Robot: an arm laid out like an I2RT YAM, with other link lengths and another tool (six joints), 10 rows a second.
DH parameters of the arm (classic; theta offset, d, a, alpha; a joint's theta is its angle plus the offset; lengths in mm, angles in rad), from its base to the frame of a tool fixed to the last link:
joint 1: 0 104.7 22.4 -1.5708
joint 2: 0 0 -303.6 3.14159
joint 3: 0.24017 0 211.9 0
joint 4: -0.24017 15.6 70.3 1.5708
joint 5: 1.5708 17.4 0 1.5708
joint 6: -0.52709 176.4 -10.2 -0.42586
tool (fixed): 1.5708 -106.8 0 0
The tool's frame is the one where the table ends.
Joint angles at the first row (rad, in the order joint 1, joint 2, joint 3, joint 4, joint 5, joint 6):
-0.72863, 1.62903, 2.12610, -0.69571, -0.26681, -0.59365
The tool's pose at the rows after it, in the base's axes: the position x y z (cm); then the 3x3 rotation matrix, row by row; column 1 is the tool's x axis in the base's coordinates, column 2 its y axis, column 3 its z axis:
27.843 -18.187 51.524; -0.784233 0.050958 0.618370; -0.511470 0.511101 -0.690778; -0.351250 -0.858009 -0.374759
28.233 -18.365 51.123; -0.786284 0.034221 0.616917; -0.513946 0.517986 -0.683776; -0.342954 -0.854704 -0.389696
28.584 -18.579 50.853; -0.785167 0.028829 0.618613; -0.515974 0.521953 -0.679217; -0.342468 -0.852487 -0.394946
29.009 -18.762 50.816; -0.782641 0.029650 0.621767; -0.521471 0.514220 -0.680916; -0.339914 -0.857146 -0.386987
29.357 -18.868 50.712; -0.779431 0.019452 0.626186; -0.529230 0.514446 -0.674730; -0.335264 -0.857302 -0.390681
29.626 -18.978 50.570; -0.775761 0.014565 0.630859; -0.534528 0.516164 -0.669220; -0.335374 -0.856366 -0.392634
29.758 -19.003 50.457; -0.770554 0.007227 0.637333; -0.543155 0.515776 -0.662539; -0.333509 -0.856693 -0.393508
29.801 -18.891 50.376; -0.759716 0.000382 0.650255; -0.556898 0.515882 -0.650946; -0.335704 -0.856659 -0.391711
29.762 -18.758 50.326; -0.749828 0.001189 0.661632; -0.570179 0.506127 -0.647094; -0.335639 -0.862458 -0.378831
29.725 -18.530 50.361; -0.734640 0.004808 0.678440; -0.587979 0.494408 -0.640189; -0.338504 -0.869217 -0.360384
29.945 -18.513 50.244; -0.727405 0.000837 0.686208; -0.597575 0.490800 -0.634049; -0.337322 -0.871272 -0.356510
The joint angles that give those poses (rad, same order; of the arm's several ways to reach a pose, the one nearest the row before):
-0.72567, 1.63594, 2.13208, -0.70171, -0.27982, -0.59590
-0.72249, 1.64945, 2.13827, -0.71269, -0.28217, -0.60129
-0.72096, 1.65916, 2.13664, -0.70688, -0.28532, -0.60096
-0.71642, 1.67139, 2.14479, -0.69600, -0.28271, -0.60573
-0.71332, 1.68618, 2.16191, -0.70438, -0.28850, -0.61129
-0.71177, 1.69465, 2.16490, -0.70118, -0.29455, -0.61206
-0.71178, 1.69946, 2.16596, -0.69986, -0.30477, -0.61647
-0.71177, 1.69855, 2.15769, -0.69113, -0.32268, -0.61890
-0.71176, 1.68989, 2.13545, -0.66576, -0.33420, -0.62508
-0.71030, 1.67956, 2.11098, -0.63331, -0.35000, -0.62960
-0.70715, 1.68334, 2.10680, -0.62261, -0.35749, -0.63342

